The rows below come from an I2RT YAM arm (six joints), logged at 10 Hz.
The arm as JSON. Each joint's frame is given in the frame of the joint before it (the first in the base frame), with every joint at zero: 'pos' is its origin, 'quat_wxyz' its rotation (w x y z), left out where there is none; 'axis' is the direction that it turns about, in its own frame. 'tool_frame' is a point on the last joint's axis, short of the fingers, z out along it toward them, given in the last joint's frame.
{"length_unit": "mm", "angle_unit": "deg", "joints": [
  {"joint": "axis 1", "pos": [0.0, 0.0, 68.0], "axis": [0.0, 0.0, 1.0]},
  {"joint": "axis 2", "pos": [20.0, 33.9, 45.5], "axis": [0.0, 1.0, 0.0]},
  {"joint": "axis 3", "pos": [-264.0, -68.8, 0.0], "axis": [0.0, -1.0, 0.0]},
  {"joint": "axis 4", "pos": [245.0, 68.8, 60.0], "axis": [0.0, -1.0, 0.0]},
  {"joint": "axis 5", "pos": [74.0, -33.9, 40.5], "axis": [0.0, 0.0, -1.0]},
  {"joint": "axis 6", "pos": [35.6, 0.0, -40.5], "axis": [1.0, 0.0, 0.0]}
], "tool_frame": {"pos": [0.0, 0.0, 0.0], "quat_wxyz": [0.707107, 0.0, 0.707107, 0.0]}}
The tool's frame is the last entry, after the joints.
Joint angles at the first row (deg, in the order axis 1, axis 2, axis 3, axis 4, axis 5, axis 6):
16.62 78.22 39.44 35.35 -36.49 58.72
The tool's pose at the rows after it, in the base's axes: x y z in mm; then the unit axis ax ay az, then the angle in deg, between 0 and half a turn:
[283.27 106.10 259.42 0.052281 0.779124 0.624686 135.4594]
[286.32 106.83 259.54 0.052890 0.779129 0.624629 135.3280]
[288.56 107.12 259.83 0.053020 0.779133 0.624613 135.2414]
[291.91 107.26 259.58 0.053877 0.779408 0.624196 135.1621]
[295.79 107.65 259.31 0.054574 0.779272 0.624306 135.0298]
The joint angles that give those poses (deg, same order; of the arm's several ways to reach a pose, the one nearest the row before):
16.53 79.35 40.27 35.92 -36.34 58.72
16.51 80.09 40.86 36.14 -36.23 58.72
16.45 80.60 41.32 36.23 -36.23 58.70
16.29 81.39 41.91 36.40 -36.25 58.67
16.16 82.32 42.59 36.75 -36.25 58.70

